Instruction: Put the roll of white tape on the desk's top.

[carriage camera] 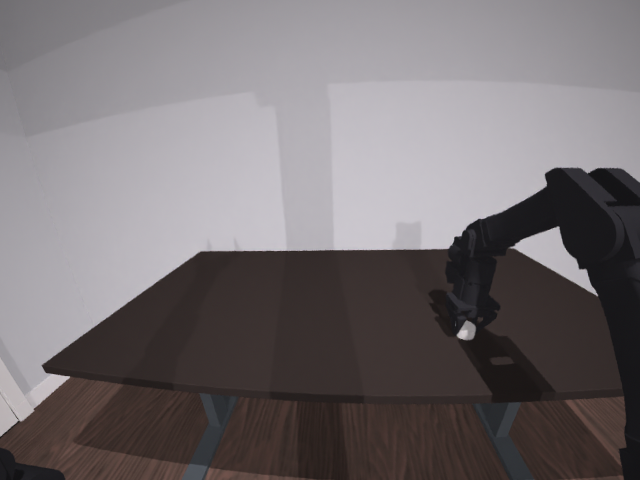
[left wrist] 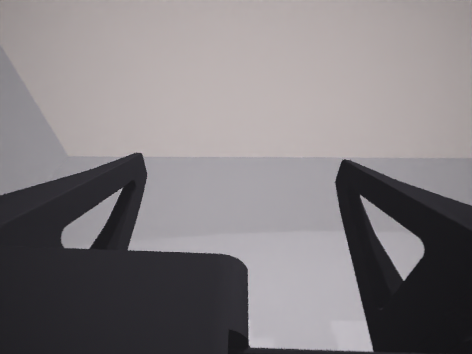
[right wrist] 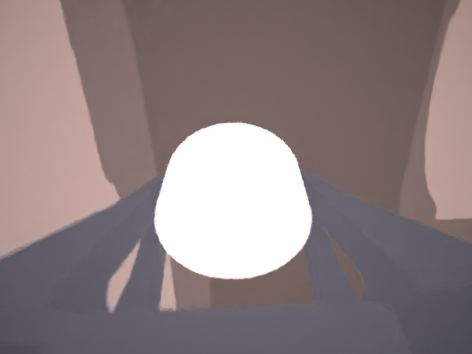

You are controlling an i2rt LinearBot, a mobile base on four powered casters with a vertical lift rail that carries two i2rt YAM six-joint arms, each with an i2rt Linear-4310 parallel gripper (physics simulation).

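Places are measured from the left arm's base along level axes (x ahead, y left, z up), in centimetres.
Where they show: left gripper, fingertip midpoint: [left wrist: 241, 167]; right gripper, fingertip midpoint: [carriage camera: 463, 333] [right wrist: 232, 188].
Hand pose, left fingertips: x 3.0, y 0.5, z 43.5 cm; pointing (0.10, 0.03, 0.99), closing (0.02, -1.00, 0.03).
Note:
Each offset is from my left fingertips to the top centre of the thing. "spot": to the spot under its first point. Level surfaces: height alone.
The roll of white tape {dx +38.6, dy -66.5, dz -41.6 cm} [carriage camera: 466, 331] [right wrist: 233, 202] is between the fingers of my right gripper [carriage camera: 471, 321] [right wrist: 232, 188], which is shut on it and points down over the right part of the desk's top {dz -43.9 cm} [carriage camera: 310, 330]. Whether the roll touches the desk or hangs a little above it I cannot tell. In the right wrist view the roll is a plain white shape with a finger against each side. My left gripper [left wrist: 241, 167] is wide open and empty, facing the wall and ceiling.
The dark brown desk stands on grey legs {spot: dx +61.0, dy +17.6, dz -105.0 cm} [carriage camera: 217, 413] on a wooden floor {dz -116.0 cm} [carriage camera: 268, 428], with a pale wall [carriage camera: 155, 196] behind it. The right arm [carriage camera: 589, 222] rises at the right. Arm shadows fall across the desk. A dark part of the robot shows at the lower left.

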